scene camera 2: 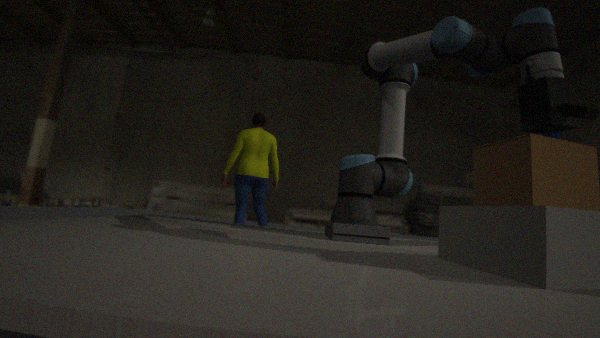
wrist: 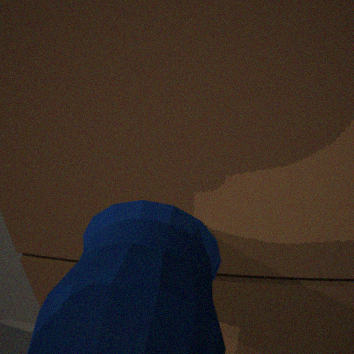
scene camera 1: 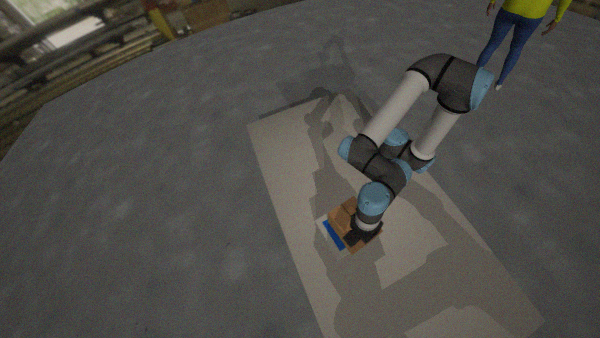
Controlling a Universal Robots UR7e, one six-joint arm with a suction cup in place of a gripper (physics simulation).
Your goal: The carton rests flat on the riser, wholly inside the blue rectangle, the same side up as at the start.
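Places are measured from the arm's base along level axes (x down, y back, z left), in millimetres.
Where they show: end effector, tool point: (wrist: 143,246); arm's base, origin of the base link: (scene camera 2: 353,224).
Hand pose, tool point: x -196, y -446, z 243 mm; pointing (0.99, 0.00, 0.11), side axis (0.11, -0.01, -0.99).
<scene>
Each offset is from my tool point to the centre of the thing. Level surfaces: height alone.
The brown carton @[dx +62, dy +8, dz -53 mm] (scene camera 1: 339,216) (scene camera 2: 534,172) (wrist: 140,88) rests flat on the grey riser @[dx +187, dy +16, dz -75 mm] (scene camera 2: 491,241) (scene camera 1: 322,225). Its taped seam faces up in the wrist view. A strip of the blue rectangle @[dx +127, dy +16, dz -75 mm] (scene camera 1: 334,236) shows bare beside the carton's near-left side, so the carton sits off to one side of it. My suction cup (wrist: 140,281) (scene camera 2: 554,135) presses on the carton's top face; in scene camera 1 the black tool head (scene camera 1: 360,235) hides the contact. The carton fills almost the whole wrist view.
The riser stands on a pale mat @[dx +247 mm] (scene camera 1: 285,167) on the grey floor. The arm's base (scene camera 2: 357,231) stands behind the riser. A person in a yellow shirt (scene camera 1: 516,29) (scene camera 2: 254,167) stands beyond the base. Shelving (scene camera 1: 62,54) lines the far edge.
</scene>
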